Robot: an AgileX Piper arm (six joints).
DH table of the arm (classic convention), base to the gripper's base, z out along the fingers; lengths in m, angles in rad. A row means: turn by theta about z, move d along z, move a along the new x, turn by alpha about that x. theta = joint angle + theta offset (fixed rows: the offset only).
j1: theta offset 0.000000; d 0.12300; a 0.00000; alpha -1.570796
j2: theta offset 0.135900; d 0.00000; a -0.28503; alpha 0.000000
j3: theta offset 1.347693; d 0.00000; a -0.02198; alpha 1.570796
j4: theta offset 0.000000; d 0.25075; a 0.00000; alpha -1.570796
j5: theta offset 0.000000; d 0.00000; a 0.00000; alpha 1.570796
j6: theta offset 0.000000; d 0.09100; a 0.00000; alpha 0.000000
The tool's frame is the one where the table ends.
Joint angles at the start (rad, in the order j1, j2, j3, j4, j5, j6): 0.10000, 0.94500, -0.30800, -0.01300, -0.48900, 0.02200
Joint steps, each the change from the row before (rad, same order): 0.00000, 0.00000, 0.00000, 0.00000, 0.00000, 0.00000; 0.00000, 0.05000, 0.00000, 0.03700, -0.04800, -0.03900; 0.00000, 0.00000, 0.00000, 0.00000, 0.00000, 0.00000; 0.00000, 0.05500, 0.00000, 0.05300, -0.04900, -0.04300; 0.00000, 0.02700, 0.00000, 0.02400, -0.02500, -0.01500; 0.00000, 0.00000, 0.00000, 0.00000, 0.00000, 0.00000; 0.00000, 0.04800, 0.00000, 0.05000, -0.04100, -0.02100; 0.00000, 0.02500, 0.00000, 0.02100, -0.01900, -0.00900; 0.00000, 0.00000, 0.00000, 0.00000, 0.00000, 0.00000; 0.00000, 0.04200, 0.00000, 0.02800, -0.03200, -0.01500
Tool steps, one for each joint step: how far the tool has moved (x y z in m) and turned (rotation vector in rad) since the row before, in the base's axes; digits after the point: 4 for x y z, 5 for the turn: 0.0000, 0.0000, 0.0000, 0.00000, 0.00000, 0.00000; 0.0070, -0.0010, -0.0049, -0.00819, 0.00130, -0.01792; 0.0000, 0.0000, 0.0000, 0.00000, 0.00000, 0.00000; 0.0074, -0.0020, -0.0062, -0.00216, 0.00704, -0.03025; 0.0035, -0.0011, -0.0032, 0.00222, 0.00309, -0.01554; 0.0000, 0.0000, 0.0000, 0.00000, 0.00000, 0.00000; 0.0059, -0.0025, -0.0063, 0.01287, 0.01021, -0.03471; 0.0029, -0.0011, -0.0036, 0.00375, 0.00755, -0.01567; 0.0000, 0.0000, 0.0000, 0.00000, 0.00000, 0.00000; 0.0047, -0.0015, -0.0062, -0.00022, 0.01235, -0.02238
